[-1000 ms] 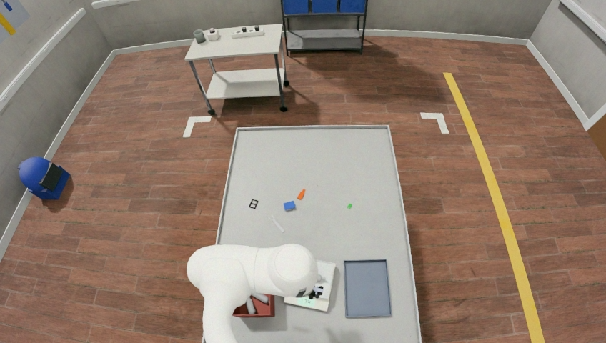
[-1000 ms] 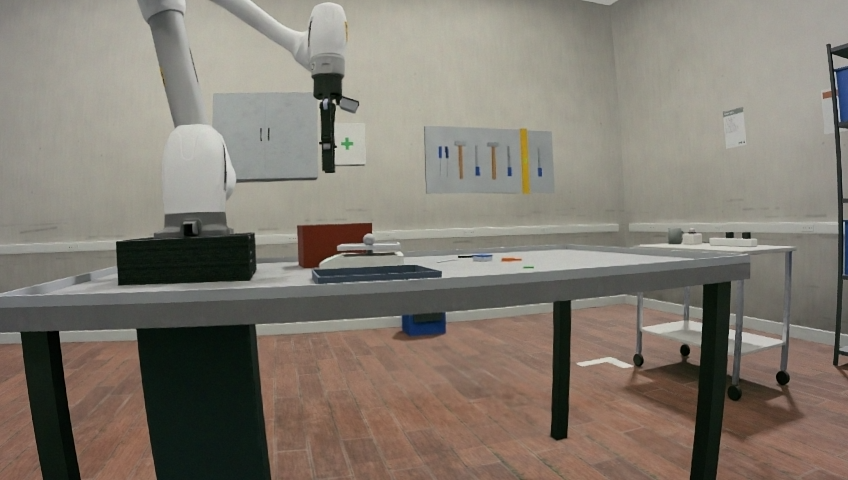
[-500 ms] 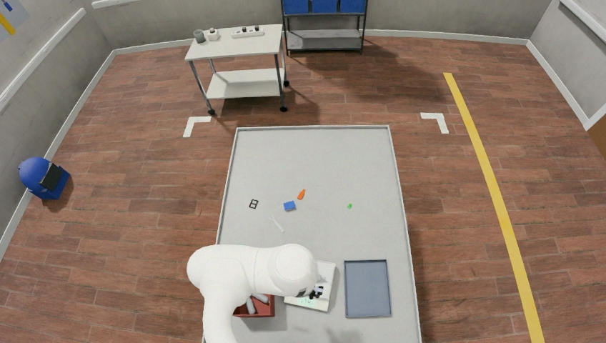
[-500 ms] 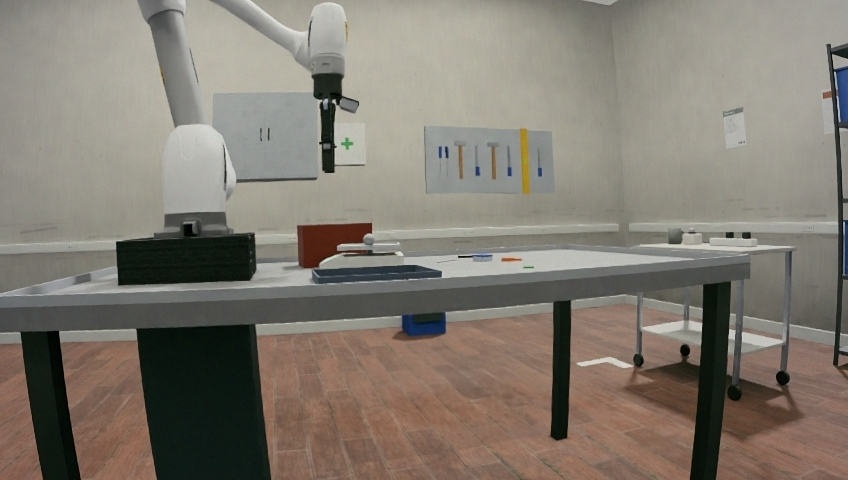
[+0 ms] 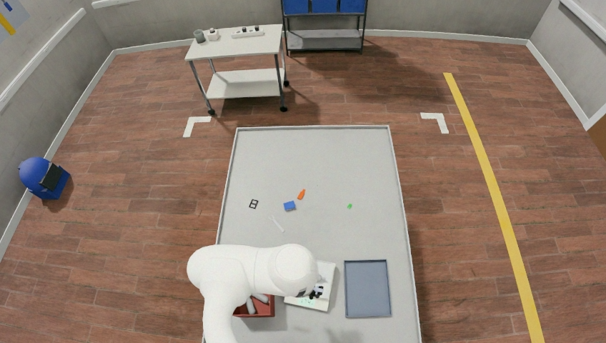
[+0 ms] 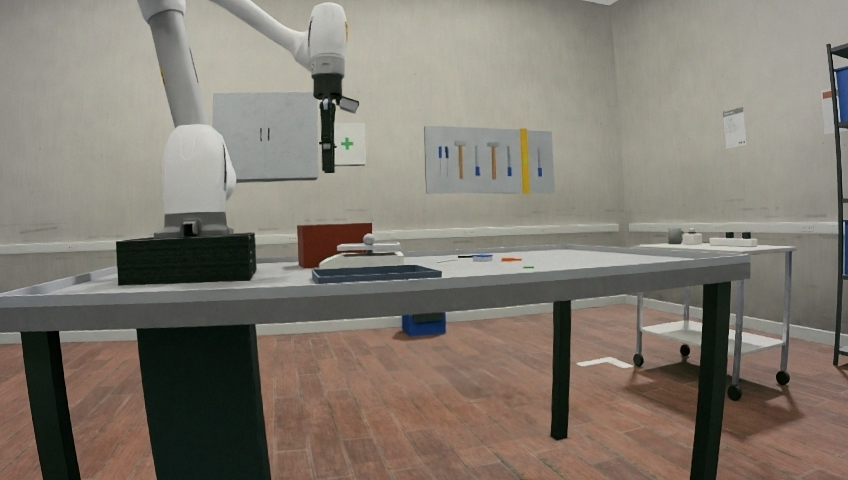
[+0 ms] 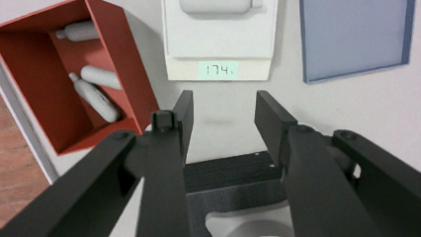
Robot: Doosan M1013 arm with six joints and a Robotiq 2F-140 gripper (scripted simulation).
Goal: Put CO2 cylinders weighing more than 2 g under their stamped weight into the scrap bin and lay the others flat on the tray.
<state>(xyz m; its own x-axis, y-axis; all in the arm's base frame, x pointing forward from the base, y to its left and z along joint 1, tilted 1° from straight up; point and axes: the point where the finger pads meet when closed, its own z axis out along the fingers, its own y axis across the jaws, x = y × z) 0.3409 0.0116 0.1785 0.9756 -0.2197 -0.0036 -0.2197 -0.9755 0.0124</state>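
Now: hand 21 cm above the grey CO2 cylinder, 9 cm short of it and 5 cm to the left of it. Also, from my hand: scale platform 23 cm below, 10 cm ahead, 2 cm to the right; then scale 25 cm below, 9 cm ahead, 2 cm to the right; then red scrap bin 25 cm below, 21 cm to the left, 4 cm ahead.
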